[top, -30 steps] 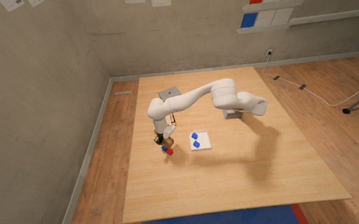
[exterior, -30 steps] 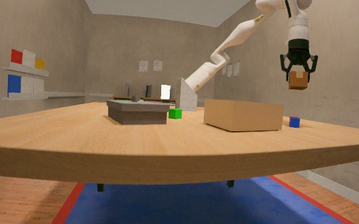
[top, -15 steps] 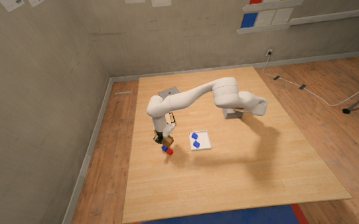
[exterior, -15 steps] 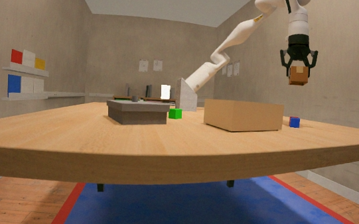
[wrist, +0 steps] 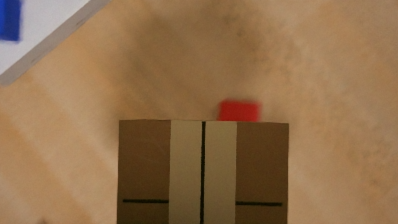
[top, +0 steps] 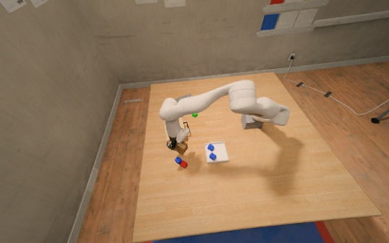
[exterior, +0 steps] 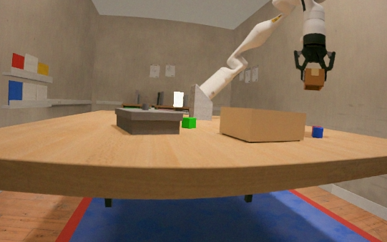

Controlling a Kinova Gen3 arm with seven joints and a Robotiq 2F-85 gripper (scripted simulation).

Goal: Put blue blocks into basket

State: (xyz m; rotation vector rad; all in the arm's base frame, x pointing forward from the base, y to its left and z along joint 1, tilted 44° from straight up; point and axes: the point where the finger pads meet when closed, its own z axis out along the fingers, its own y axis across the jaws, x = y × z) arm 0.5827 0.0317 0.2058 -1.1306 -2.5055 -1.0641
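Right now my hand is 36 cm to the left of the green block, 17 cm past it and 17 cm above it. The rest, counted from my hand: brown cardboard box: right at my hand; red block: 17 cm below, 6 cm to the left, 1 cm behind; light wooden cabinet: 21 cm to the right, 16 cm below.
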